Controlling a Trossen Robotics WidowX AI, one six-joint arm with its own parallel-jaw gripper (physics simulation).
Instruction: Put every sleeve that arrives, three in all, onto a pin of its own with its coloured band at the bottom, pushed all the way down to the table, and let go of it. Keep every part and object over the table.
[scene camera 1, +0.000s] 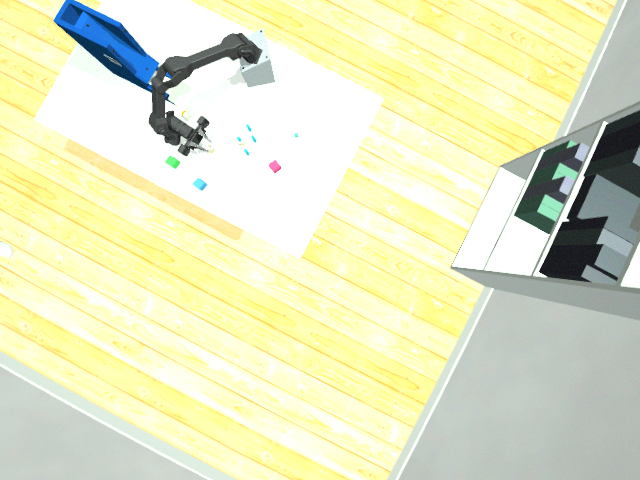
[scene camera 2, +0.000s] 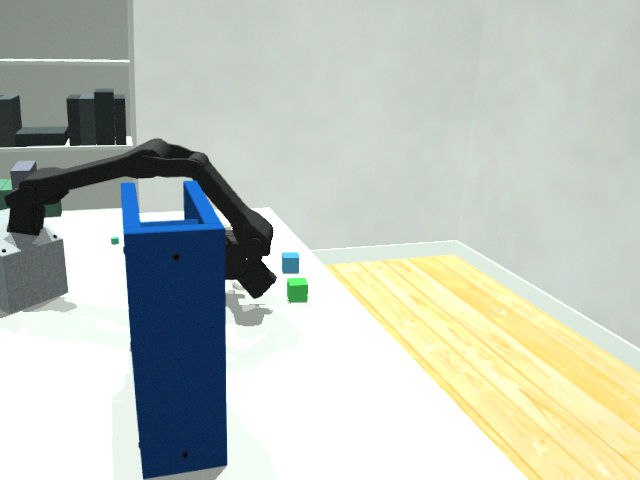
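My gripper (scene camera 1: 209, 148) is shut on a small sleeve (scene camera 1: 211, 149), pale with a tan tint, and the hand leans well over from upright. Which way the sleeve's band faces is too small to tell. In scene camera 2 the fingers are hidden behind the blue chute. Another sleeve (scene camera 1: 184, 113) with an orange band lies near the chute's lower end, behind the hand. To the right of the gripper stand several small cyan upright pieces (scene camera 1: 253, 138), apparently the pins, with a small pale-tan thing (scene camera 1: 241, 143) among them; its exact form is unclear.
The blue chute (scene camera 1: 111, 56) (scene camera 2: 178, 335) stands at the left. A green cube (scene camera 1: 172, 162) (scene camera 2: 297, 290) and a blue cube (scene camera 1: 200, 184) (scene camera 2: 290, 262) lie near the hand. A pink cube (scene camera 1: 275, 166) and a small teal cube (scene camera 1: 296, 135) (scene camera 2: 114, 240) lie beyond the pins. The grey arm base (scene camera 1: 258, 74) (scene camera 2: 33, 273) stands behind.
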